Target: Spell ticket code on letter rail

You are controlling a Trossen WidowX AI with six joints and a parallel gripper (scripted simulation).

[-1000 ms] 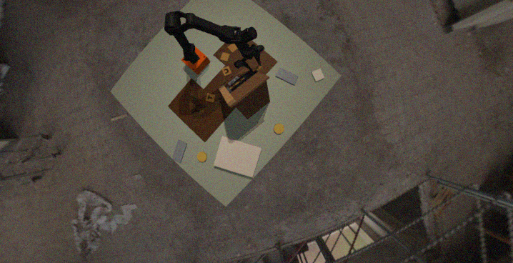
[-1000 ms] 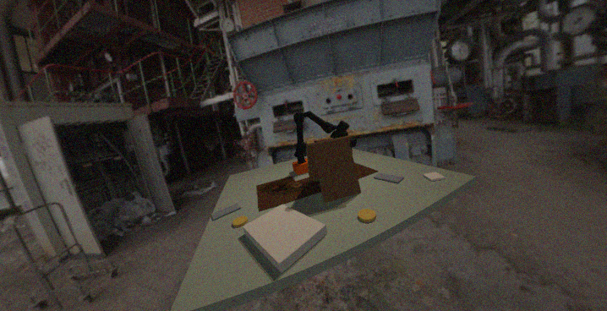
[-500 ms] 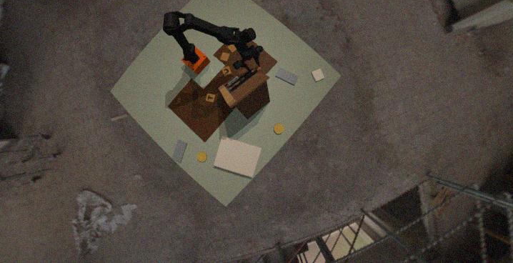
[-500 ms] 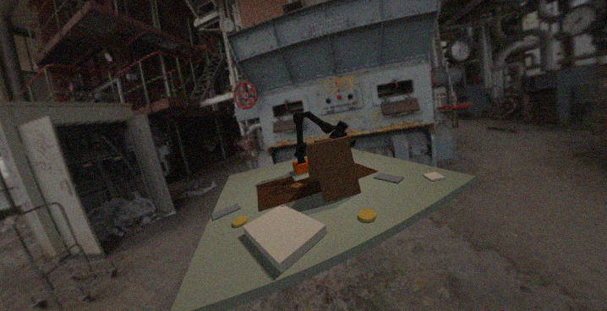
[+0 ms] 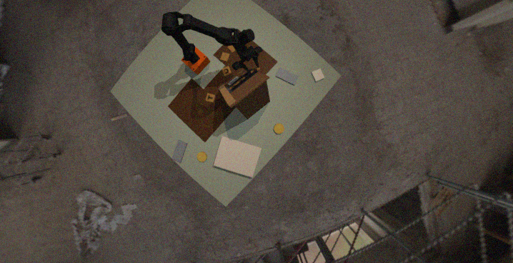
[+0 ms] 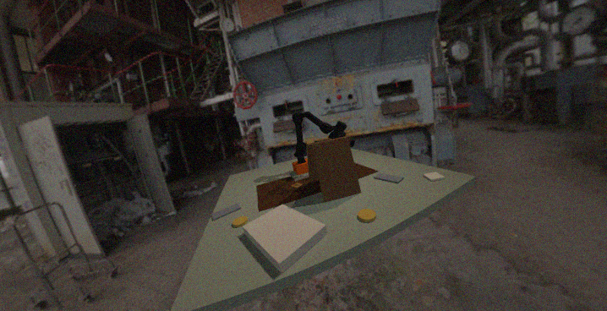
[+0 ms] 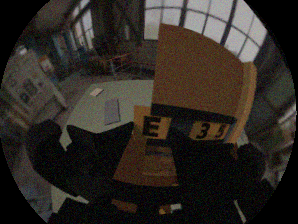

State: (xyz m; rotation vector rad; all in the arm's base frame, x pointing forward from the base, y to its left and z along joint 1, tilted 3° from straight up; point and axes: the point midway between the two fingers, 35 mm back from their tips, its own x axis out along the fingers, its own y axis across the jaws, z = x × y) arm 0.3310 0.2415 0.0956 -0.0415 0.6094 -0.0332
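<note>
Now: the white ticket 60 mm behind my gripper tip, 130 mm to the right of it and 90 mm below it. From my gripper tip the other things lie so: tan tile: 280 mm behind, 30 mm to the left, 160 mm below; then white slab: 340 mm ahead, 430 mm to the right, 140 mm below; then brown mat: 160 mm behind, 200 mm to the right, 160 mm below.
</note>
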